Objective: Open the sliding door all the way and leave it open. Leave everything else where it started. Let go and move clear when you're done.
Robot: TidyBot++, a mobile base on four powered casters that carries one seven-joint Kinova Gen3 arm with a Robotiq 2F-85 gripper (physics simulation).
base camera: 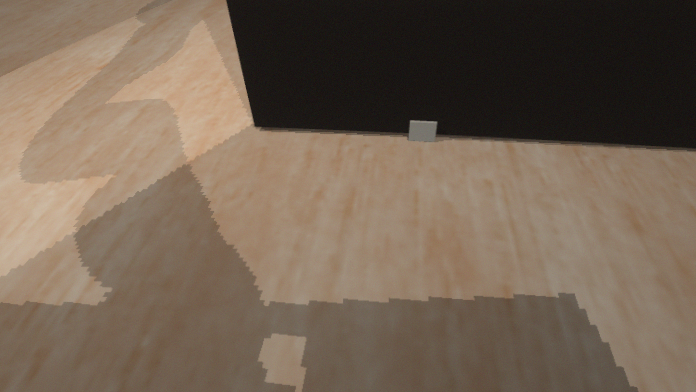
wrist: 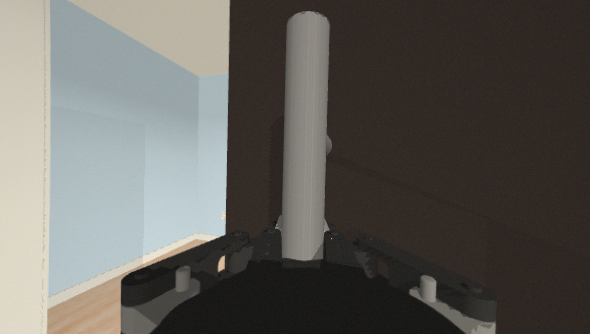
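Frame: origin at the arm's base, x ahead, y up, z right, level; metres.
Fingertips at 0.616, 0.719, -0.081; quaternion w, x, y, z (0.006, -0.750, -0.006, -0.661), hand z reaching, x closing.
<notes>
Pixels of each thing's top centre, then the offset from my fingertips to it, as dx, dy, dz. "spot": a spot on its surface instead. Level surfaces: height alone.
- grey vertical bar handle, a spot on its surface: (wrist: 306,125) spot: -0.058, +0.073, +0.008
- wood floor, height of its surface: dy -1.115
- small grey block, a spot on its surface: (base camera: 422,131) spot: -0.018, -1.096, +0.183
The dark sliding door (base camera: 475,65) (wrist: 425,100) fills the right of both views. Its left edge stands upright, and an opening shows to the left of it in the wrist view. A grey vertical bar handle (wrist: 306,125) stands off the door near that edge, with part of a round mount showing behind it. My gripper (wrist: 301,227) is shut on the handle, with one finger on each side of the bar. The fingertips are partly hidden by the bar. The gripper does not show in the base camera view.
A cream door frame post (wrist: 24,150) stands at the far left of the wrist view. Through the opening are light blue walls (wrist: 100,175) and wood floor (wrist: 80,315). A small grey block (base camera: 422,131) sits at the door's bottom edge. Shadows lie across the floor (base camera: 375,225).
</notes>
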